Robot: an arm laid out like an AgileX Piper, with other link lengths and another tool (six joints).
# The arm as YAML. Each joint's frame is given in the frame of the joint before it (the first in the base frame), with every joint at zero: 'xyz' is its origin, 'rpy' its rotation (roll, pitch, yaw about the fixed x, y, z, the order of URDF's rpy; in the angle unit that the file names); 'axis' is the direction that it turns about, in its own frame. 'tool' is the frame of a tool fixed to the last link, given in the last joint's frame.
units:
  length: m
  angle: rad
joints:
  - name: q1
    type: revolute
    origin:
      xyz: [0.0, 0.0, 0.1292]
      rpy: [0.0, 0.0, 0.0]
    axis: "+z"
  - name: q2
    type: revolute
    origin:
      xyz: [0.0, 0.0, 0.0]
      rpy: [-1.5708, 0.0, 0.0]
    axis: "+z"
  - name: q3
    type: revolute
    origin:
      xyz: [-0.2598, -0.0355, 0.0]
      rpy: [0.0, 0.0, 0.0]
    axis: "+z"
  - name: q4
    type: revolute
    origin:
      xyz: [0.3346, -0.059, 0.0]
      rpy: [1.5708, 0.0, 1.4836]
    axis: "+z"
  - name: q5
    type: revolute
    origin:
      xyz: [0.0, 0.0, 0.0]
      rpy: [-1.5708, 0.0, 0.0]
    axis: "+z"
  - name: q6
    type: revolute
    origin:
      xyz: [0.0, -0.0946, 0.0]
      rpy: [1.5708, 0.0, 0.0]
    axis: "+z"
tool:
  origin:
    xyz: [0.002, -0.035, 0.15]
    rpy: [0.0, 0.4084, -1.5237]
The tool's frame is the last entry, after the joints.
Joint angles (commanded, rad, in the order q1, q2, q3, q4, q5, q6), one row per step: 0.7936 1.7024 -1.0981 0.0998 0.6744 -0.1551; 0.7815 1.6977 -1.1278 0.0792 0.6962 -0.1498; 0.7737 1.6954 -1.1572 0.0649 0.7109 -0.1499; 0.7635 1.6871 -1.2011 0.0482 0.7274 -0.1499; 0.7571 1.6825 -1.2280 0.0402 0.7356 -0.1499; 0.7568 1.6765 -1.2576 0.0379 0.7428 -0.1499; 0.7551 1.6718 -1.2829 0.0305 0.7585 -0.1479; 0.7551 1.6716 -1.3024 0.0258 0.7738 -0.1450; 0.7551 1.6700 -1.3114 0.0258 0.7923 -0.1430; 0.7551 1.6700 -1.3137 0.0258 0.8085 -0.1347; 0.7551 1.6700 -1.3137 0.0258 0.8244 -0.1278
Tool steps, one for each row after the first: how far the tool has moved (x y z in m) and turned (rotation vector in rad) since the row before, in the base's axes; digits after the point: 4 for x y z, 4 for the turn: 0.0104 -0.0016 0.0125 -0.0019 -0.0195 -0.0054; 0.0092 0.0009 0.0121 0.0032 -0.0208 -0.0003; 0.0136 0.0027 0.0214 0.0142 -0.0360 -0.0025; 0.0081 0.0016 0.0133 0.0108 -0.0219 -0.0031; 0.0060 0.0050 0.0154 0.0180 -0.0221 0.0008; 0.0044 0.0014 0.0121 0.0055 -0.0144 -0.0006; 0.0021 0.0010 0.0072 0.0008 -0.0052 -0.0008; -0.0011 -0.0009 0.0026 -0.0046 0.0065 -0.0013; -0.0023 -0.0021 -0.0010 -0.0066 0.0130 -0.0069; -0.0027 -0.0025 -0.0020 -0.0086 0.0139 -0.0057
